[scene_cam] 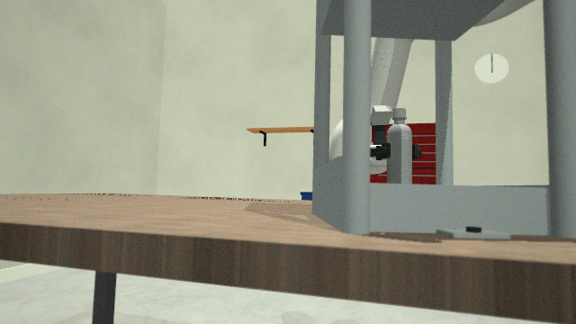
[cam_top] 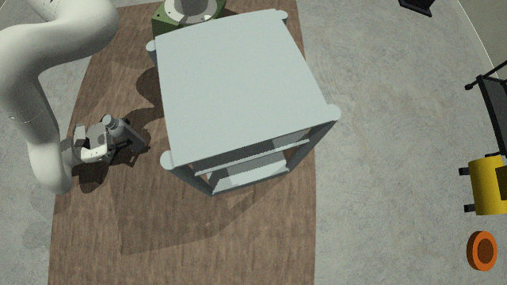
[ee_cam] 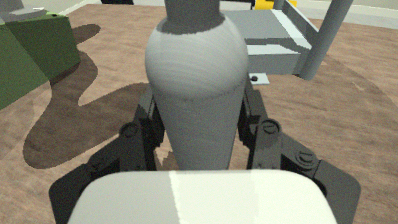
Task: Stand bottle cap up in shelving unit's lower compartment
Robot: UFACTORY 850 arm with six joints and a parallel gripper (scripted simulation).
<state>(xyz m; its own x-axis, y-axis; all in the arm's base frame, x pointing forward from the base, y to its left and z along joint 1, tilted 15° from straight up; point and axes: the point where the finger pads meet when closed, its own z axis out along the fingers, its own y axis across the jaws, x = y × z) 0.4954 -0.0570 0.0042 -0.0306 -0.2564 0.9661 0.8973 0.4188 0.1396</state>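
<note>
Now: hand 40 mm past the grey shelving unit, 310 mm to the right of it and 70 mm below it. The rest, counted from my hand: grey bottle: 30 mm above.
</note>
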